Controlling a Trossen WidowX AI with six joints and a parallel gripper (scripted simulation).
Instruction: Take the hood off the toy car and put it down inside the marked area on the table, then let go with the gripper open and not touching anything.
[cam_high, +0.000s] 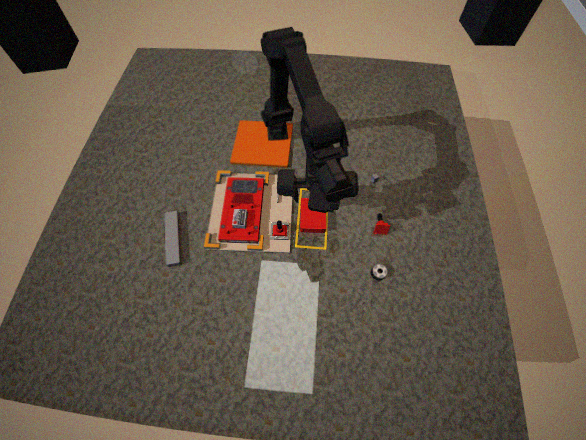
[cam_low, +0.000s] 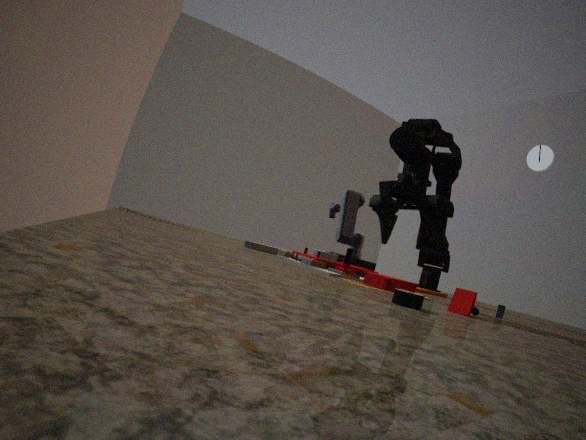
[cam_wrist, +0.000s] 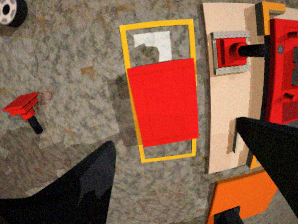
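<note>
The grey mount is 40 mm ahead of my gripper tip, 100 mm to the right of it and 50 mm below it. From my gripper tip the other things lie so: grey bar: 30 mm ahead, 390 mm to the right, 80 mm below.
</note>
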